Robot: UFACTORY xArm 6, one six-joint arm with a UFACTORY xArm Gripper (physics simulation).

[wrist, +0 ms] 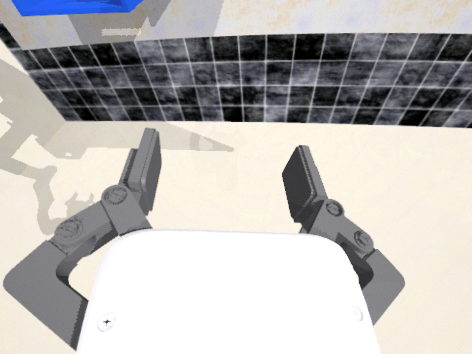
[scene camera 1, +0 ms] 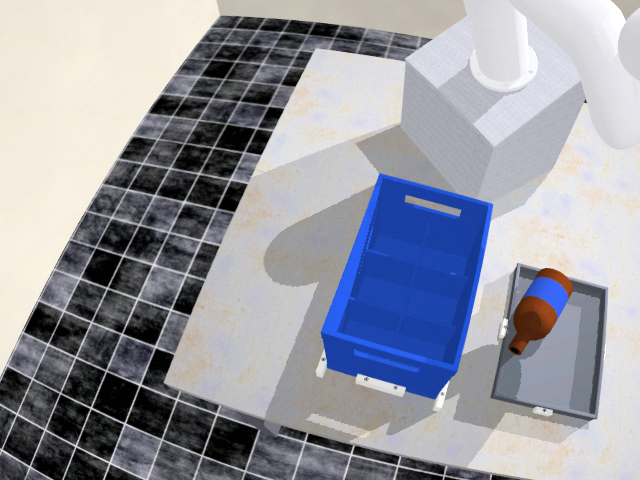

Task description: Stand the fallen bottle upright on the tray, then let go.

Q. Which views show the gripper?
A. The wrist view only.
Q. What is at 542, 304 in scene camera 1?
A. A brown bottle.
